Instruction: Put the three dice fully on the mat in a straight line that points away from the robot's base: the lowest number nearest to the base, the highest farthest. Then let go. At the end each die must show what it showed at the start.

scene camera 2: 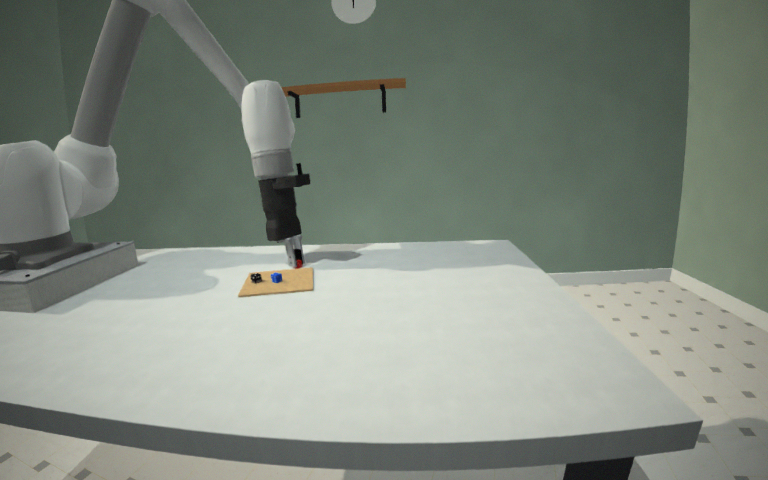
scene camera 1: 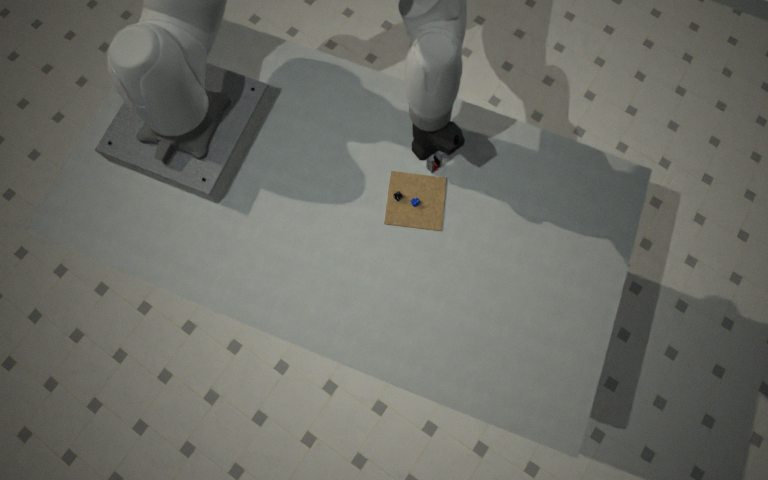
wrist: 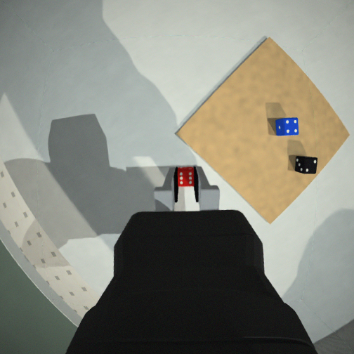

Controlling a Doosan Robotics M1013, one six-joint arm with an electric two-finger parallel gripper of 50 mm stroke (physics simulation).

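Note:
My gripper is shut on the red die, which shows six pips upward in the wrist view. It holds the die low, close to the table, just outside the mat; whether the die touches the table I cannot tell. The blue die lies on the tan square mat with four pips up. The black die is on the mat nearer the base, apart from the blue die; its top seems to show two pips.
The robot's base stands on a grey block at the left of the table. The arm's shadow falls across the table around the gripper. A wall shelf hangs behind, well above the table.

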